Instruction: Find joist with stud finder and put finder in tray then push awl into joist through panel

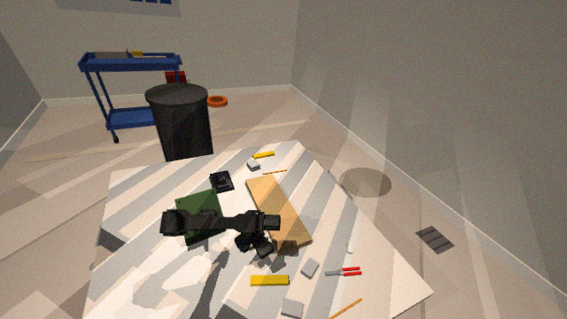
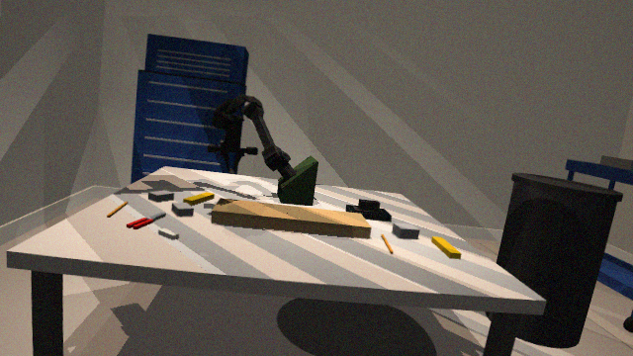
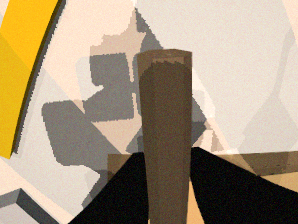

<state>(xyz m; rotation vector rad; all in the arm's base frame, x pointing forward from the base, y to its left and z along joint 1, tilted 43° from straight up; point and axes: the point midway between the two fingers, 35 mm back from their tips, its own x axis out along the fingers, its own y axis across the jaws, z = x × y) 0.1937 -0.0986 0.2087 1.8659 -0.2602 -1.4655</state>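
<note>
My gripper tip is 30 mm short of the awl, 10 mm to the right of it and 10 mm below it. Round my gripper tip: black tray (550 mm to the left, 110 mm below, 100 mm behind); then stud finder (540 mm to the left, 100 mm behind, 70 mm below).
</note>
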